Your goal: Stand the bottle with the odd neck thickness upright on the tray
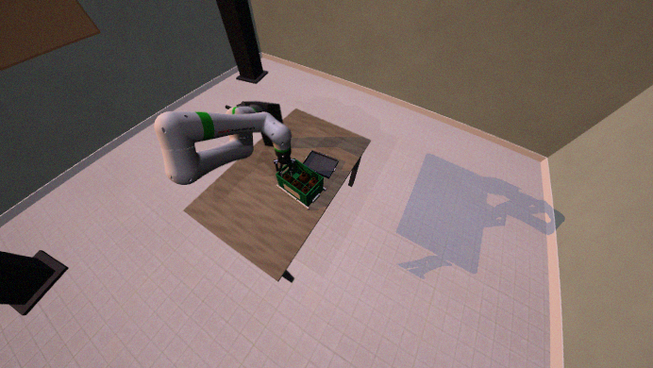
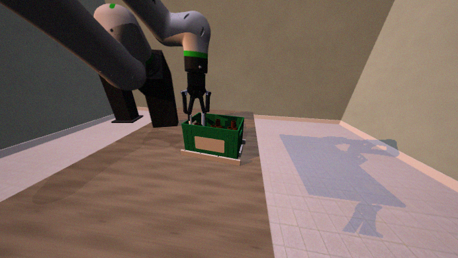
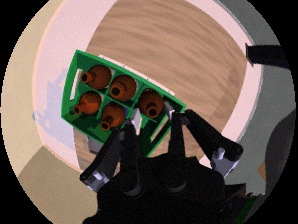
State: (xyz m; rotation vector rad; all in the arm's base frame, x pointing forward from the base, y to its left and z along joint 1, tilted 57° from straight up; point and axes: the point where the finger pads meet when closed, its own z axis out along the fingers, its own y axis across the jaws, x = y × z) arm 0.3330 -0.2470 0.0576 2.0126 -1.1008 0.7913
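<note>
Right now my hand is 80 mm short of the brown bottle, 30 mm to the left of it and 90 mm above it. From my hand the other things lie so: dark tray 140 mm ahead, 280 mm to the left, 170 mm below; green crate 90 mm ahead, 10 mm to the left, 100 mm below.
</note>
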